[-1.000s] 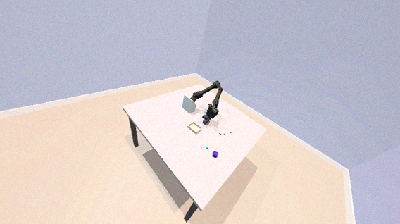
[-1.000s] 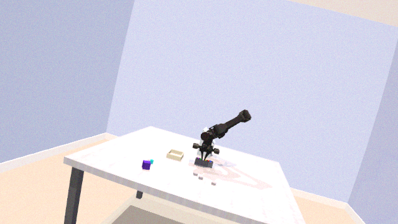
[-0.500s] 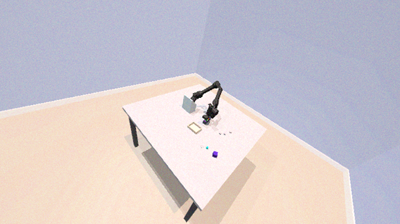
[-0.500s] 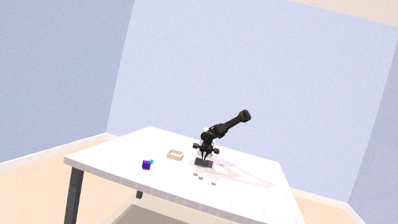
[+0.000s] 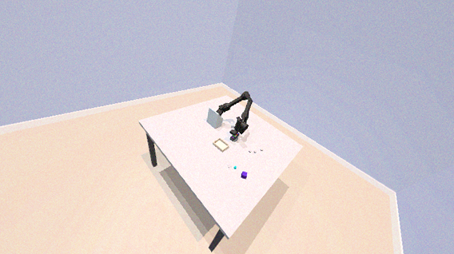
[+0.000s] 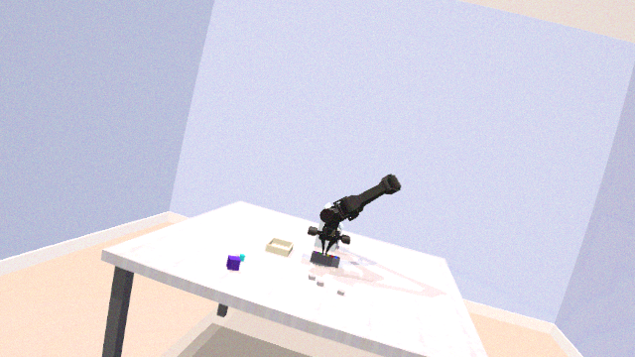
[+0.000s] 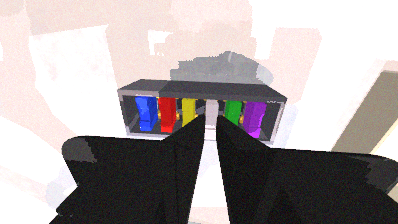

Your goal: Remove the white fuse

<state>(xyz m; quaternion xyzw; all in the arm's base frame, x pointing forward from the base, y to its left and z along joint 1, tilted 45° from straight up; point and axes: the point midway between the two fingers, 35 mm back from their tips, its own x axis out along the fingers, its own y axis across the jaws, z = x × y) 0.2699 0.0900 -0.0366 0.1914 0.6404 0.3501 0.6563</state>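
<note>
The shallow tan tray lies 200 mm to the right of my gripper tip, 40 mm below it and 10 mm ahead of it. Also, from my gripper tip: purple cube: 380 mm ahead, 250 mm to the right, 20 mm below; cyan piece: 280 mm ahead, 260 mm to the right, 30 mm below.
</note>
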